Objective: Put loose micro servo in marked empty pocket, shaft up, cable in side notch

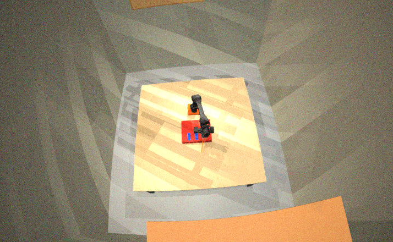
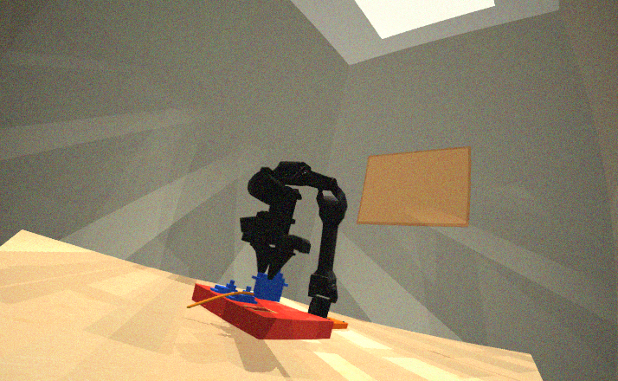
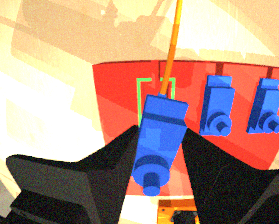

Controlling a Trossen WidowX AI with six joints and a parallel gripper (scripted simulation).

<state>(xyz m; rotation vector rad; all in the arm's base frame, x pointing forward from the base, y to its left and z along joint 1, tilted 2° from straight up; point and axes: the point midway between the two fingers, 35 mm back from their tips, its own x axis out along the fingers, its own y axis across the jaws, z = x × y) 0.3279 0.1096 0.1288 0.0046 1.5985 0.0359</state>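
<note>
Now: the red deck 11 cm behind my gripper tip, 10 cm below it and 8 cm to the right of it.
</note>
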